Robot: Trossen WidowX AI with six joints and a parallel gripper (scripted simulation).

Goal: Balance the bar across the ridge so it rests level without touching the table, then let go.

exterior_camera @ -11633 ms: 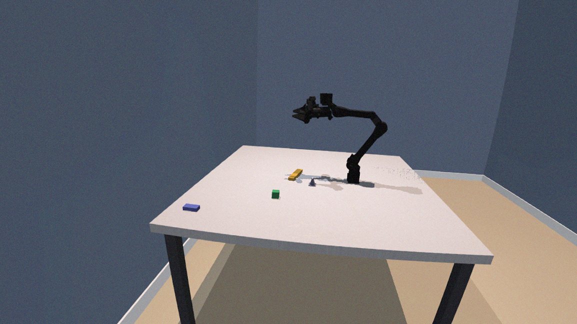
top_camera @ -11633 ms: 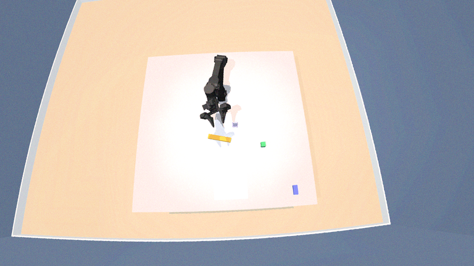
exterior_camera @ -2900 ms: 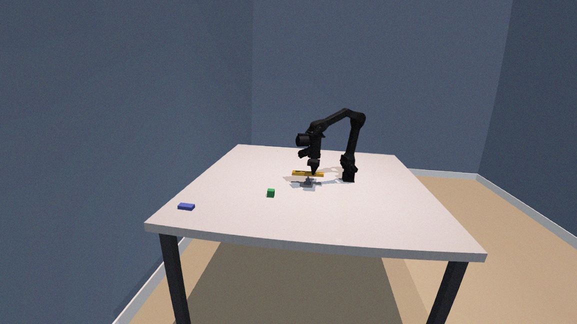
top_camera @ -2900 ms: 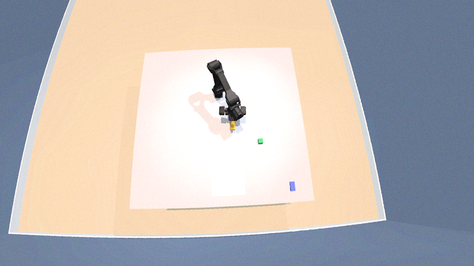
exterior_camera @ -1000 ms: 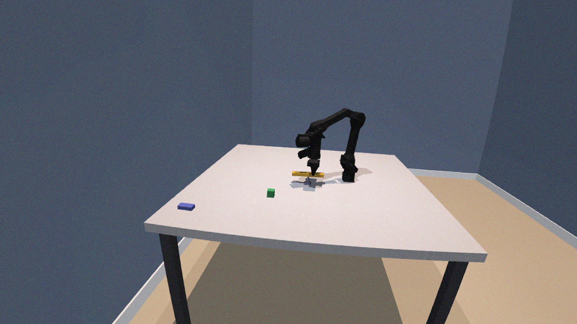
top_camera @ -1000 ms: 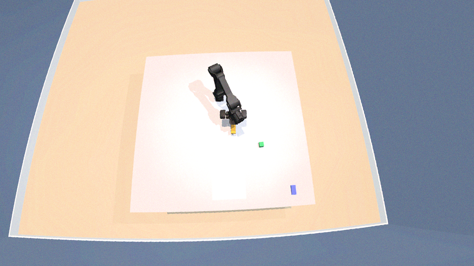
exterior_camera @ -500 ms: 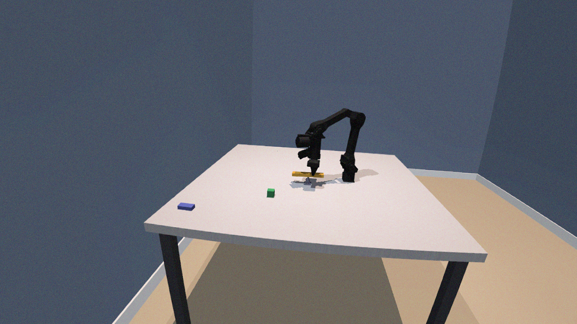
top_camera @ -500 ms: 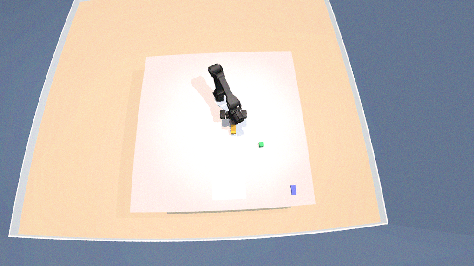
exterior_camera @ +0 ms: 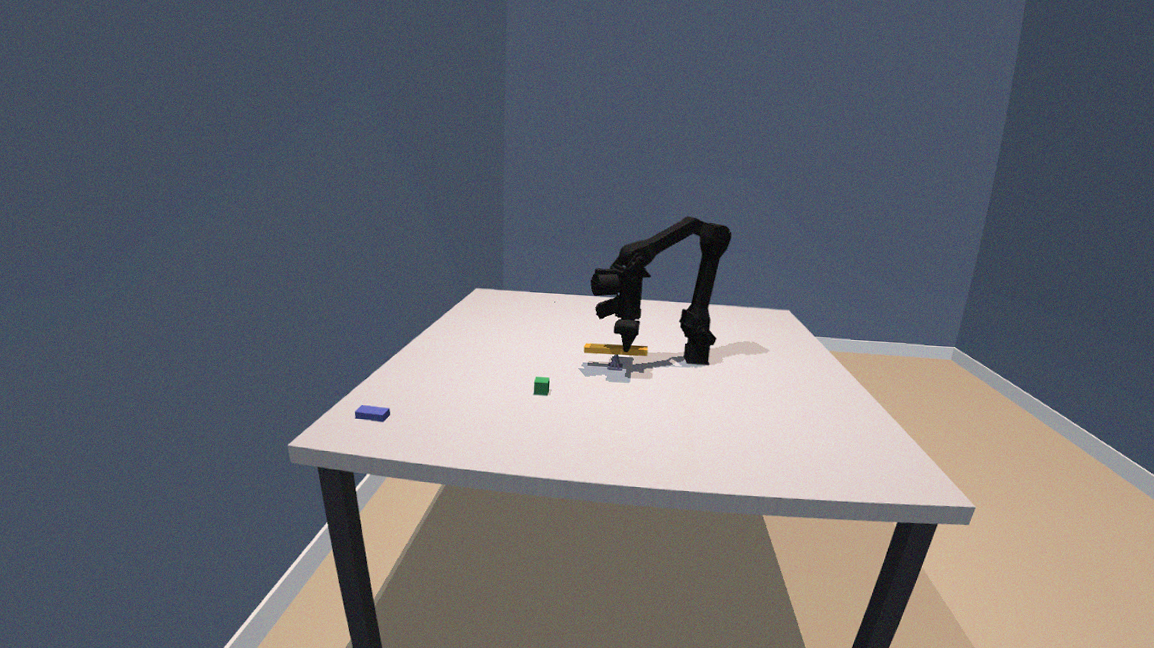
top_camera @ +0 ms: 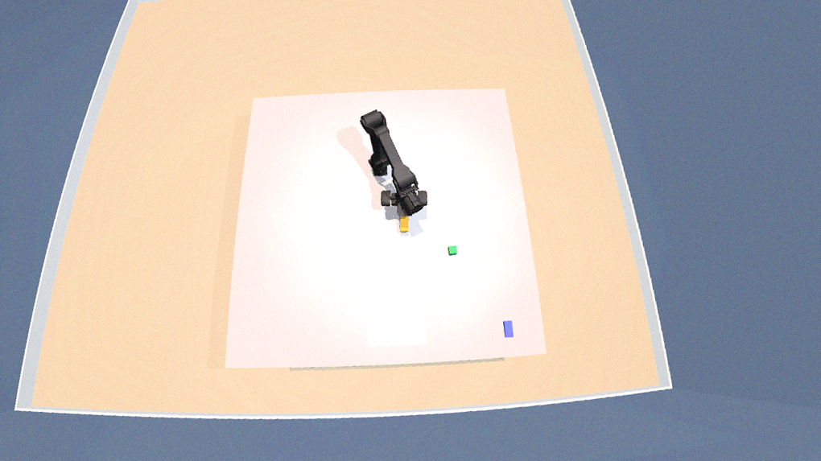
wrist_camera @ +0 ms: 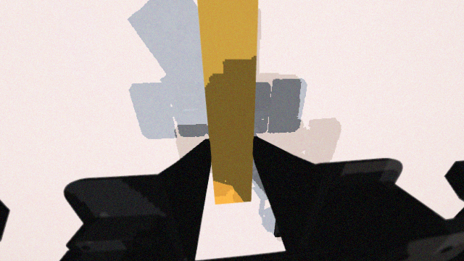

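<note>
Right now the yellow bar is 30 mm ahead of my gripper tip. The rest, counted from my gripper tip: green cube (200 mm ahead, 200 mm to the left, 40 mm below); then flat blue block (530 mm ahead, 400 mm to the left, 50 mm below).
</note>
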